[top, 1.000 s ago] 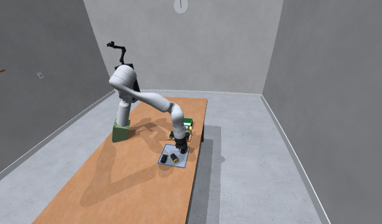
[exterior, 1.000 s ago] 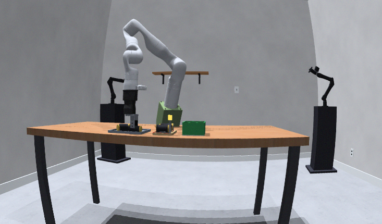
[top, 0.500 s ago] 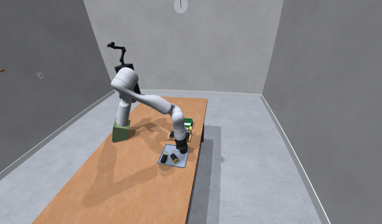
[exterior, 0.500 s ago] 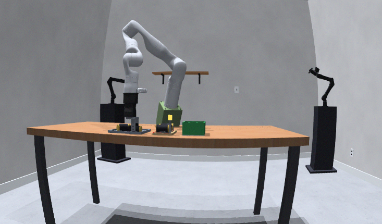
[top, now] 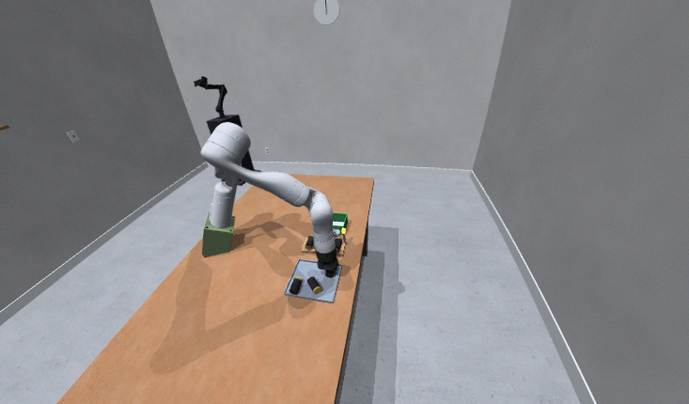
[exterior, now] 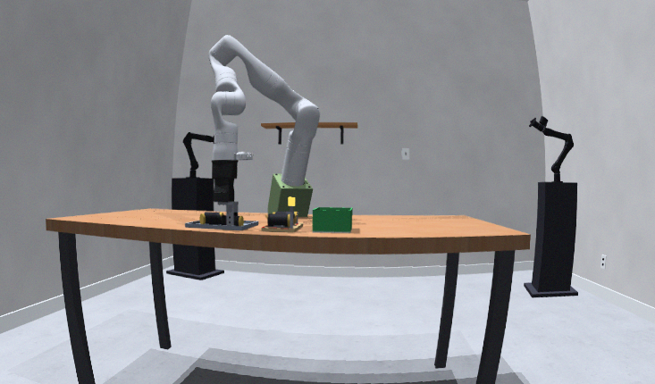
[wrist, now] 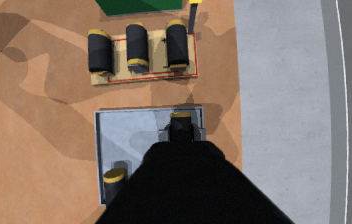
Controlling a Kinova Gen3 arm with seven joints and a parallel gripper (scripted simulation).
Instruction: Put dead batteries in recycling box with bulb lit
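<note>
Right now the green recycling box is 26 cm to the left of my hand, 12 cm behind it and 1 cm below it. The rest, counted from my hand: grey tray: 6 cm to the right, 5 cm behind, 2 cm below.
</note>
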